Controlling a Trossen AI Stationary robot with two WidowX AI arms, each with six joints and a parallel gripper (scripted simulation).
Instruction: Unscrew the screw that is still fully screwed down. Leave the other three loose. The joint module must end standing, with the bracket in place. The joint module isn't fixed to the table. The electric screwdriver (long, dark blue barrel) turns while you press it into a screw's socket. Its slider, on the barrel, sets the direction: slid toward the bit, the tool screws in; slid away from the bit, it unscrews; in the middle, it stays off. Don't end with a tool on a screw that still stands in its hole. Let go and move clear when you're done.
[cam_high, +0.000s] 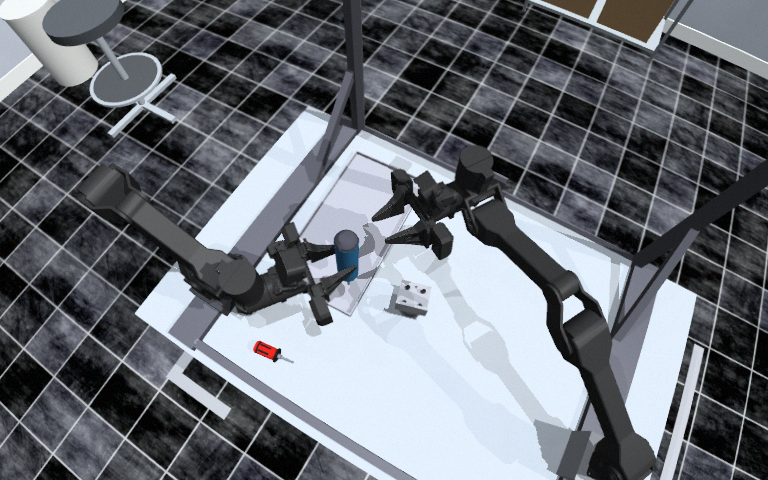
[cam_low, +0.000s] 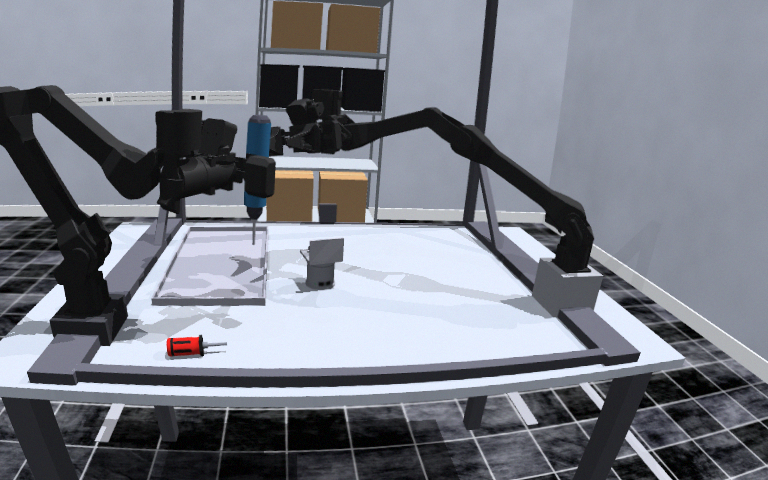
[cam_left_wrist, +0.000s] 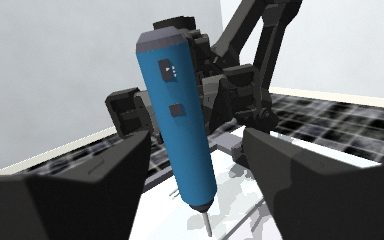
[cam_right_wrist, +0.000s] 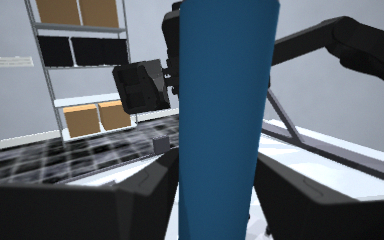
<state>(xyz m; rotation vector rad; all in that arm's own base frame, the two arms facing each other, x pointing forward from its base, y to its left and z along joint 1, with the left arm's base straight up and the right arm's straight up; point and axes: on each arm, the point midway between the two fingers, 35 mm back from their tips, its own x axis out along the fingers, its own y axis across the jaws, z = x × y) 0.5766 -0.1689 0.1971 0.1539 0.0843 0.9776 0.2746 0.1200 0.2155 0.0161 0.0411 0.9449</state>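
The electric screwdriver is 3 cm behind my right hand, 2 cm to the left of it and 4 cm below it. The rest, counted from my right hand: bit (2 cm behind, 1 cm to the left, 13 cm below); then joint module (7 cm behind, 14 cm to the left, 23 cm below); then bracket (7 cm behind, 15 cm to the left, 19 cm below).
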